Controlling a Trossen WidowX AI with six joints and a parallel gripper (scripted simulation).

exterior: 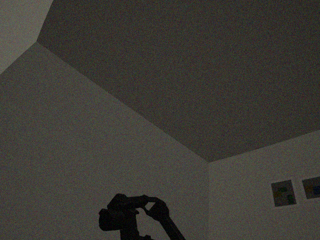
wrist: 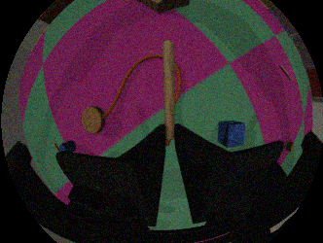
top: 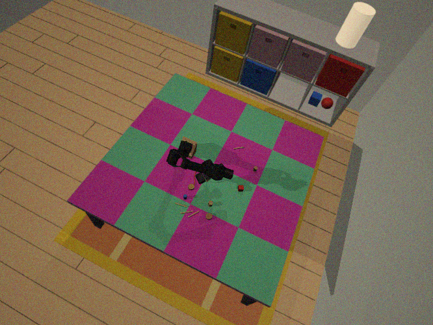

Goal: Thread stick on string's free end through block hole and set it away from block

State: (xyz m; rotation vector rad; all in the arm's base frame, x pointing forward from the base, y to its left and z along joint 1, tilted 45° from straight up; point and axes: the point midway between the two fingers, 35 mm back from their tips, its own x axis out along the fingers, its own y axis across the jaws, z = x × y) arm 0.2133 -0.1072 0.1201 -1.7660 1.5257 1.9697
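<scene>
The red cube is 220 mm ahead of my gripper tip, 40 mm below it and 30 mm to the left of it. Round my gripper tip: thin wooden stick 10 mm to the left, 10 mm behind, 10 mm above; round wooden button 80 mm to the right, 70 mm behind, 50 mm below; blue cube 70 mm ahead, 60 mm to the left, 40 mm below.
</scene>
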